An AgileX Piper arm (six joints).
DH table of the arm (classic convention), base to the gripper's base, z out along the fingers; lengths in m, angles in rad. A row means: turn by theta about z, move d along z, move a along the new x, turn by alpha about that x. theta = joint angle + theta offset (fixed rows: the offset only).
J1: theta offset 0; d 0.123; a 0; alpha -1.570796
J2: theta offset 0.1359; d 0; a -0.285; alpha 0
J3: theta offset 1.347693; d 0; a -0.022; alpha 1.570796
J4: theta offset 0; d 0.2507; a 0; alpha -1.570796
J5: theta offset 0; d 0; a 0; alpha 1.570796
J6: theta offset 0; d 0.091; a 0; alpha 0
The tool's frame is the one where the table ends.
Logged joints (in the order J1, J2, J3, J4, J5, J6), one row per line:
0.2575, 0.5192, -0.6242, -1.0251, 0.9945, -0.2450
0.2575, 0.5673, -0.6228, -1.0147, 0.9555, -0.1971
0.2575, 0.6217, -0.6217, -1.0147, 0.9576, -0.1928
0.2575, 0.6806, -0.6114, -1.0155, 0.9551, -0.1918
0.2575, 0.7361, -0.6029, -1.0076, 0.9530, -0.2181
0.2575, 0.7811, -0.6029, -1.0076, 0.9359, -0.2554
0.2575, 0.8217, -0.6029, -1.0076, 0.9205, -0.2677
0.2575, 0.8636, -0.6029, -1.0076, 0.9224, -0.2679
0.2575, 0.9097, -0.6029, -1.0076, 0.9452, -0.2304
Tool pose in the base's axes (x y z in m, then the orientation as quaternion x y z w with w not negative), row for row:
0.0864, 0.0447, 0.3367, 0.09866, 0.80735, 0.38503, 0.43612
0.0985, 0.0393, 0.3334, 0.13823, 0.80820, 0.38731, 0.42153
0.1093, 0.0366, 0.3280, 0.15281, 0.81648, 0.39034, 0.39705
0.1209, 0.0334, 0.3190, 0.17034, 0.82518, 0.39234, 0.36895
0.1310, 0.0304, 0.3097, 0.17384, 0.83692, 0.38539, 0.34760
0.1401, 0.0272, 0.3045, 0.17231, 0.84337, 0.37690, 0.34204
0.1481, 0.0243, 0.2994, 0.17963, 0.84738, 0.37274, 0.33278
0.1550, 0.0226, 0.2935, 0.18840, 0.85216, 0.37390, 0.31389
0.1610, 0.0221, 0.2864, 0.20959, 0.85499, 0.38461, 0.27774
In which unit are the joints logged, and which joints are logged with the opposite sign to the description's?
The joints are logged in radians. Opposite sign: J1, J4.
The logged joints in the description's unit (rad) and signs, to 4 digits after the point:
-0.2575, 0.5192, -0.6242, 1.0251, 0.9945, -0.2450
-0.2575, 0.5673, -0.6228, 1.0147, 0.9555, -0.1971
-0.2575, 0.6217, -0.6217, 1.0147, 0.9576, -0.1928
-0.2575, 0.6806, -0.6114, 1.0155, 0.9551, -0.1918
-0.2575, 0.7361, -0.6029, 1.0076, 0.9530, -0.2181
-0.2575, 0.7811, -0.6029, 1.0076, 0.9359, -0.2554
-0.2575, 0.8217, -0.6029, 1.0076, 0.9205, -0.2677
-0.2575, 0.8636, -0.6029, 1.0076, 0.9224, -0.2679
-0.2575, 0.9097, -0.6029, 1.0076, 0.9452, -0.2304

